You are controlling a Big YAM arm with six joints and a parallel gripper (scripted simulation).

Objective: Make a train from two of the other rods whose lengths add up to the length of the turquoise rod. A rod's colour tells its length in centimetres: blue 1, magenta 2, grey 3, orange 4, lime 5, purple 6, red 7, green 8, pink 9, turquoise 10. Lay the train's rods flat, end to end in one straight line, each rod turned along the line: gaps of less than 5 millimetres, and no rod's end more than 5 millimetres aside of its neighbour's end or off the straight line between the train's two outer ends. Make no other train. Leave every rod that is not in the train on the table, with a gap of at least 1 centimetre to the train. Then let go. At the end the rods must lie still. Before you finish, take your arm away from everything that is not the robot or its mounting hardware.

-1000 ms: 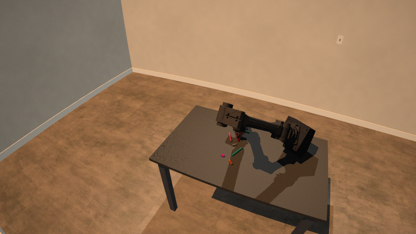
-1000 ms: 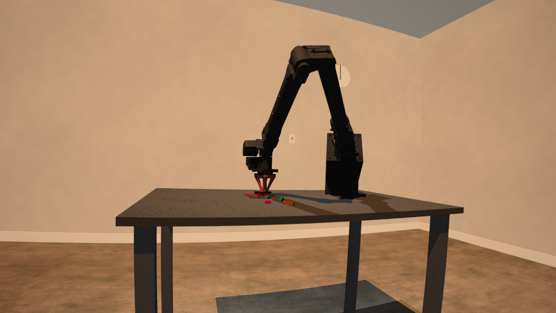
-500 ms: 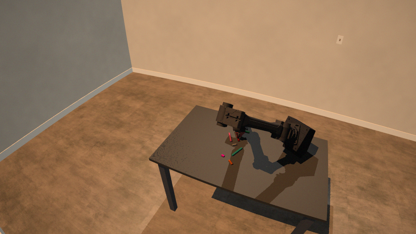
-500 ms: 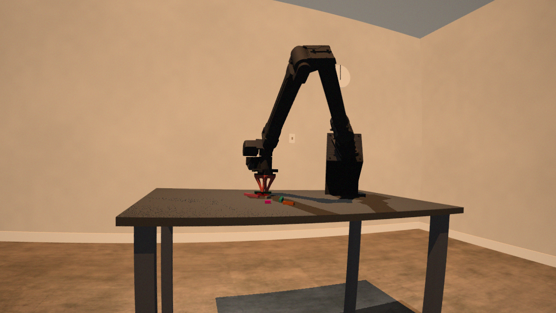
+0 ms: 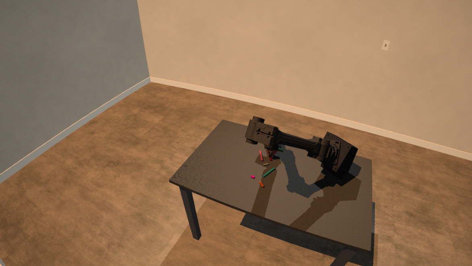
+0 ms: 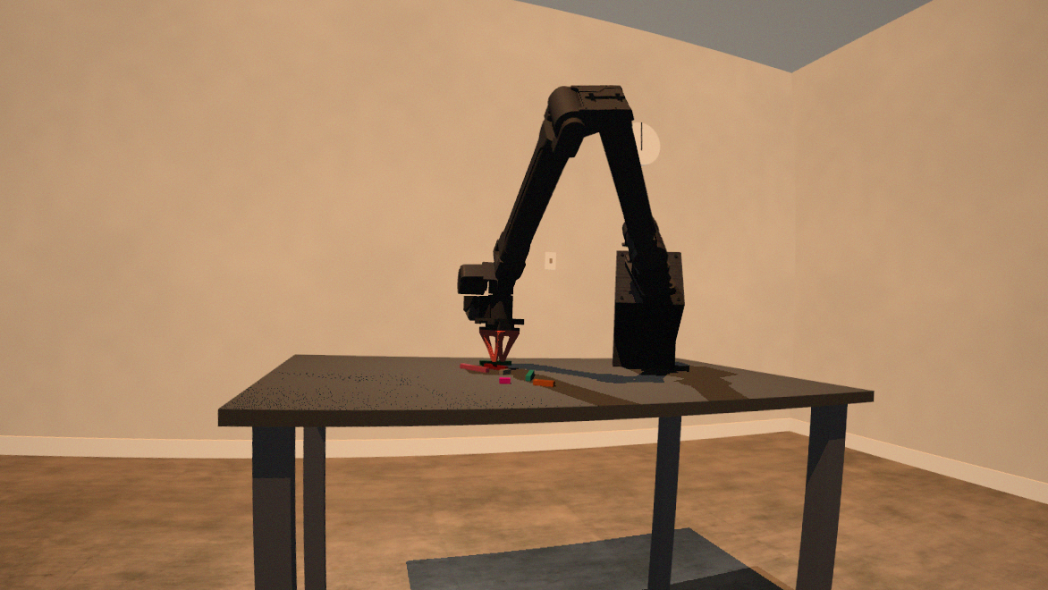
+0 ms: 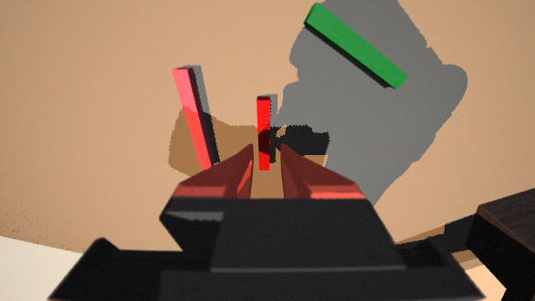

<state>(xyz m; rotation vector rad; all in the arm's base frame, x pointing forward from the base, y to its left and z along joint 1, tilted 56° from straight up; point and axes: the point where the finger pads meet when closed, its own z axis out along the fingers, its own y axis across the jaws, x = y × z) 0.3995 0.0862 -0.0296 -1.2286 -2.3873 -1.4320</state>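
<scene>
My hand is 20 mm above the red rod and 10 mm short of it. Also, from my hand: grey rod (80 mm to the left, 20 mm below, 20 mm behind); green rod (90 mm to the right, 20 mm below, 10 mm ahead); pink rod (50 mm ahead, 30 mm to the left, 20 mm below).
</scene>
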